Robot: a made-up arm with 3 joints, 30 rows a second.
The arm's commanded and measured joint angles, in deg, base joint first. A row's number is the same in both.
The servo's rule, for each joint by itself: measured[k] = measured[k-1] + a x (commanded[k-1-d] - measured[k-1]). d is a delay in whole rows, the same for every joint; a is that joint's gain. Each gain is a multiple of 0.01, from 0.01 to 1. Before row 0 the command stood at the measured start. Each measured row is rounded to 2 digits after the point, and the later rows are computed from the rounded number. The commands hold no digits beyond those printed.
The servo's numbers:
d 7
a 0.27 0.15 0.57
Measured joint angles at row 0: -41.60, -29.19, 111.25
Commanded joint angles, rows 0 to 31: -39.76, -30.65, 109.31; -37.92, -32.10, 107.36; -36.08, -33.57, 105.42; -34.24, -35.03, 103.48; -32.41, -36.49, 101.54; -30.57, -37.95, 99.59; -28.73, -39.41, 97.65; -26.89, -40.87, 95.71; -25.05, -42.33, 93.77; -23.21, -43.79, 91.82; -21.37, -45.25, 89.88; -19.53, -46.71, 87.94; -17.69, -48.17, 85.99; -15.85, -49.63, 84.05; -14.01, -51.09, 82.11; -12.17, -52.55, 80.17; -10.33, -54.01, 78.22; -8.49, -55.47, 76.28; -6.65, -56.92, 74.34; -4.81, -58.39, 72.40; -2.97, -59.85, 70.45; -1.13, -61.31, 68.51; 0.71, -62.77, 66.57; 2.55, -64.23, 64.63; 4.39, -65.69, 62.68; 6.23, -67.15, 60.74; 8.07, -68.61, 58.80; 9.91, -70.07, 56.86; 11.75, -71.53, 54.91; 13.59, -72.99, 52.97; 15.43, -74.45, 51.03; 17.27, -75.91, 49.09
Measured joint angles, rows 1 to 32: -41.60, -29.19, 111.25; -41.60, -29.19, 111.25; -41.60, -29.19, 111.25; -41.60, -29.19, 111.25; -41.60, -29.19, 111.25; -41.60, -29.19, 111.25; -41.60, -29.19, 111.25; -41.10, -29.41, 110.14; -40.24, -29.81, 108.56; -39.12, -30.37, 106.77; -37.80, -31.07, 104.89; -36.34, -31.88, 102.98; -34.78, -32.79, 101.05; -33.15, -33.78, 99.11; -31.46, -34.84, 97.17; -29.73, -35.96, 95.23; -27.97, -37.13, 93.29; -26.19, -38.35, 91.35; -24.39, -39.60, 89.41; -22.58, -40.89, 87.46; -20.76, -42.20, 85.52; -18.94, -43.53, 83.58; -17.11, -44.88, 81.64; -15.28, -46.25, 79.69; -13.45, -47.63, 77.75; -11.61, -49.02, 75.81; -9.77, -50.43, 73.87; -7.93, -51.84, 71.92; -6.09, -53.26, 69.98; -4.25, -54.69, 68.04; -2.41, -56.12, 66.10; -0.57, -57.56, 64.15
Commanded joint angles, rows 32 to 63: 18.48, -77.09, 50.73; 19.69, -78.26, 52.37; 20.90, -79.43, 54.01; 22.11, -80.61, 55.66; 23.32, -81.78, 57.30; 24.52, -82.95, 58.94; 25.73, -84.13, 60.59; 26.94, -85.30, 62.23; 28.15, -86.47, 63.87; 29.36, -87.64, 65.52; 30.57, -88.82, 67.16; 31.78, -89.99, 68.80; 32.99, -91.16, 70.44; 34.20, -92.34, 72.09; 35.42, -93.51, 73.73; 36.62, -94.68, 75.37; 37.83, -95.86, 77.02; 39.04, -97.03, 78.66; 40.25, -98.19, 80.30; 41.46, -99.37, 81.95; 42.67, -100.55, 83.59; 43.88, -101.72, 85.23; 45.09, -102.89, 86.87; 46.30, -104.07, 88.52; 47.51, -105.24, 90.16; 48.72, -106.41, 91.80; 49.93, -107.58, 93.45; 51.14, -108.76, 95.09; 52.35, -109.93, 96.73; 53.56, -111.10, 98.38; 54.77, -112.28, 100.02; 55.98, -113.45, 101.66
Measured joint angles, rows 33 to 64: 1.27, -59.00, 62.21; 3.11, -60.44, 60.27; 4.95, -61.88, 58.33; 6.79, -63.33, 56.38; 8.63, -64.78, 54.44; 10.47, -66.23, 52.50; 12.31, -67.68, 50.56; 13.98, -69.09, 50.66; 15.52, -70.47, 51.63; 16.97, -71.81, 52.99; 18.36, -73.13, 54.51; 19.70, -74.43, 56.10; 21.00, -75.71, 57.72; 22.28, -76.97, 59.36; 23.54, -78.22, 61.00; 24.78, -79.46, 62.64; 26.02, -80.69, 64.28; 27.25, -81.91, 65.92; 28.47, -83.12, 67.56; 29.69, -84.33, 69.20; 30.91, -85.53, 70.85; 32.13, -86.73, 72.49; 33.34, -87.92, 74.13; 34.55, -89.11, 75.78; 35.76, -90.30, 77.42; 36.97, -91.48, 79.06; 38.18, -92.66, 80.71; 39.39, -93.84, 82.35; 40.60, -95.02, 83.99; 41.81, -96.20, 85.63; 43.02, -97.38, 87.28; 44.23, -98.56, 88.92
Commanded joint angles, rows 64 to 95: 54.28, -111.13, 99.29; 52.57, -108.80, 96.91; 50.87, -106.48, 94.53; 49.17, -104.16, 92.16; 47.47, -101.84, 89.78; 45.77, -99.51, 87.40; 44.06, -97.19, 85.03; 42.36, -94.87, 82.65; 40.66, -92.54, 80.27; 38.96, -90.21, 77.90; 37.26, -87.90, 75.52; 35.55, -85.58, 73.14; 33.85, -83.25, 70.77; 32.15, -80.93, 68.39; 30.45, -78.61, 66.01; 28.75, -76.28, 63.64; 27.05, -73.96, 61.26; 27.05, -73.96, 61.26; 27.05, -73.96, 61.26; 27.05, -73.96, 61.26; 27.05, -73.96, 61.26; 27.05, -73.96, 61.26; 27.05, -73.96, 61.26; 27.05, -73.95, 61.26; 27.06, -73.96, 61.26; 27.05, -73.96, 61.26; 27.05, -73.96, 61.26; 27.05, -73.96, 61.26; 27.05, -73.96, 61.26; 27.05, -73.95, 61.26; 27.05, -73.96, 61.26; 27.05, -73.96, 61.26
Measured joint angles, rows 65 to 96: 45.44, -99.74, 90.56; 46.65, -100.92, 92.21; 47.86, -102.10, 93.85; 49.07, -103.27, 95.49; 50.28, -104.44, 97.14; 51.49, -105.62, 98.78; 52.70, -106.79, 100.42; 53.13, -107.44, 99.78; 52.98, -107.64, 98.14; 52.41, -107.47, 96.08; 51.54, -106.97, 93.85; 50.44, -106.20, 91.53; 49.18, -105.20, 89.18; 47.80, -104.00, 86.81; 46.33, -102.63, 84.44; 44.80, -101.12, 82.06; 43.22, -99.48, 79.69; 41.61, -97.74, 77.31; 39.97, -95.92, 74.93; 38.32, -94.02, 72.56; 36.65, -92.06, 70.18; 34.98, -90.04, 67.80; 33.30, -87.98, 65.43; 31.61, -85.88, 63.05; 30.38, -84.09, 62.03; 29.48, -82.57, 61.59; 28.82, -81.28, 61.40; 28.34, -80.18, 61.32; 27.99, -79.25, 61.29; 27.74, -78.46, 61.27; 27.55, -77.78, 61.26; 27.42, -77.21, 61.26
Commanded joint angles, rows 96 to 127: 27.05, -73.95, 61.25; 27.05, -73.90, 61.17; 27.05, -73.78, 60.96; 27.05, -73.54, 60.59; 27.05, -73.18, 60.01; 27.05, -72.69, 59.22; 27.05, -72.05, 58.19; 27.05, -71.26, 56.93; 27.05, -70.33, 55.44; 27.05, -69.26, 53.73; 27.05, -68.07, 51.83; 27.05, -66.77, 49.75; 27.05, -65.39, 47.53; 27.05, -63.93, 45.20; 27.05, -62.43, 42.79; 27.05, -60.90, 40.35; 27.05, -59.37, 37.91; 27.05, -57.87, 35.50; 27.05, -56.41, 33.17; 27.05, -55.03, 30.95; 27.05, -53.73, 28.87; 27.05, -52.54, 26.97; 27.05, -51.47, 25.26; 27.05, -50.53, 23.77; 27.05, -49.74, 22.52; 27.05, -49.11, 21.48; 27.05, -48.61, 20.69; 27.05, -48.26, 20.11; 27.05, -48.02, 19.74; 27.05, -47.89, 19.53; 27.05, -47.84, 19.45; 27.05, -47.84, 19.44
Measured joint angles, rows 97 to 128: 27.32, -76.72, 61.26; 27.25, -76.31, 61.26; 27.20, -75.96, 61.26; 27.16, -75.66, 61.26; 27.13, -75.40, 61.26; 27.11, -75.18, 61.26; 27.09, -75.00, 61.26; 27.08, -74.84, 61.25; 27.07, -74.70, 61.20; 27.06, -74.56, 61.06; 27.06, -74.41, 60.79; 27.06, -74.23, 60.35; 27.06, -74.00, 59.71; 27.06, -73.71, 58.84; 27.06, -73.34, 57.75; 27.06, -72.89, 56.43; 27.06, -72.35, 54.89; 27.06, -71.71, 53.15; 27.06, -70.97, 51.21; 27.06, -70.13, 49.11; 27.06, -69.20, 46.88; 27.06, -68.18, 44.55; 27.06, -67.09, 42.16; 27.06, -65.93, 39.74; 27.06, -64.72, 37.32; 27.06, -63.47, 34.95; 27.06, -62.20, 32.67; 27.06, -60.93, 30.50; 27.06, -59.67, 28.49; 27.06, -58.44, 26.65; 27.06, -57.25, 25.01; 27.06, -56.12, 23.59
